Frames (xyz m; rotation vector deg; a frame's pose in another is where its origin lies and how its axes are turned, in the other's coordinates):
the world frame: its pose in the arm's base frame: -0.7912 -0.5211 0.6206 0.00 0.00 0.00
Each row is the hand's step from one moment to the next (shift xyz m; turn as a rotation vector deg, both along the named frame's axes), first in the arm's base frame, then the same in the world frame.
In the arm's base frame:
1: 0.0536 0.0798 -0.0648 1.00 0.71 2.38
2: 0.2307 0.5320 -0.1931 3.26 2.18 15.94
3: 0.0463 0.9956 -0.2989 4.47 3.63 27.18
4: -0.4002 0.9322 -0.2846 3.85 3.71 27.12
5: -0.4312 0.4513 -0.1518 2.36 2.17 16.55
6: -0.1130 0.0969 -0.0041 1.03 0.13 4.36
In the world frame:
1: 0.0536 0.0798 -0.0648 1.00 0.71 2.38
2: 0.2307 0.5320 -0.1931 3.26 2.18 15.94
3: 0.0463 0.9956 -0.2989 4.47 3.63 27.18
4: -0.4002 0.9322 -0.2846 3.85 3.71 27.12
5: -0.4312 0.4513 -0.1518 2.36 2.17 16.55
6: -0.1130 0.0969 -0.0041 1.03 0.13 4.36

